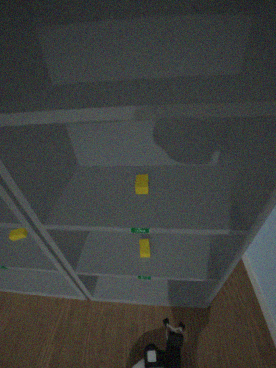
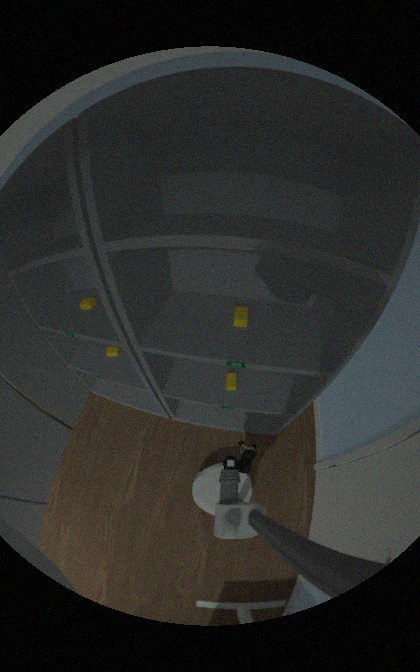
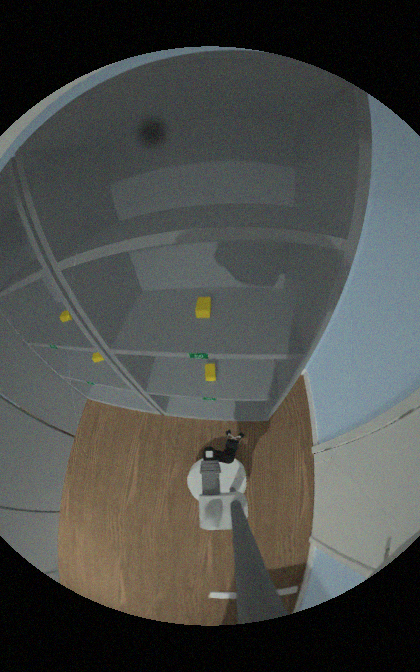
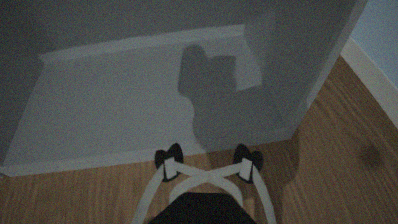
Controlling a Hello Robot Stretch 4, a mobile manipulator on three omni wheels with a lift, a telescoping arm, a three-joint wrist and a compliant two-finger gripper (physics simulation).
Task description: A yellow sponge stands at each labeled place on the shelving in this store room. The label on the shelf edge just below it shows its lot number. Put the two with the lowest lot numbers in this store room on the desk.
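Frame: origin at the robot's base, x down, y right, z back, level; millimetres.
Seen in the pictures: gripper, fingertip midpoint: [image 1: 174, 321] [image 4: 208, 156].
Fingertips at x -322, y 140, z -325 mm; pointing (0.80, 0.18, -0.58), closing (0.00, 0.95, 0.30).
Offsets run from my fingertips to a thing's top centre. "spot": to the spot under its first point. Level surfaces: height alone.
Yellow sponges stand on grey shelving. In the right bay, one sponge @(dz -438, dx -686, dy -119 mm) [image 1: 142, 184] [image 2: 241, 317] [image 3: 203, 307] stands above a green label @(spot: dz -188, dx -626, dy -145 mm) [image 1: 140, 230] [image 2: 236, 364] [image 3: 198, 356], and a lower sponge @(dz -355, dx -228, dy -130 mm) [image 1: 144, 248] [image 2: 231, 381] [image 3: 210, 372] above another label @(spot: dz -188, dx -171, dy -146 mm) [image 1: 144, 277] [image 2: 227, 407] [image 3: 209, 399]. The left bay holds an upper sponge [image 2: 88, 303] [image 3: 65, 316] and a lower sponge @(dz -538, dx -228, dy -1047 mm) [image 1: 18, 234] [image 2: 113, 351] [image 3: 97, 357]. The label numbers are unreadable. My gripper [image 1: 174, 325] [image 2: 247, 445] [image 3: 235, 434] [image 4: 208, 156] is open and empty, in front of the right bay's bottom. The desk cannot be made out.
The shelving's upright divider [image 2: 120, 320] [image 3: 81, 320] separates the two bays. A pale blue wall [image 1: 265, 265] [image 2: 360, 400] [image 3: 350, 390] [image 4: 382, 40] stands close on the right. Wooden floor @(dx +350 mm) [image 1: 40, 330] [image 2: 110, 475] [image 3: 115, 475] [image 4: 340, 165] lies in front. The robot's shadow falls on the bottom shelf.
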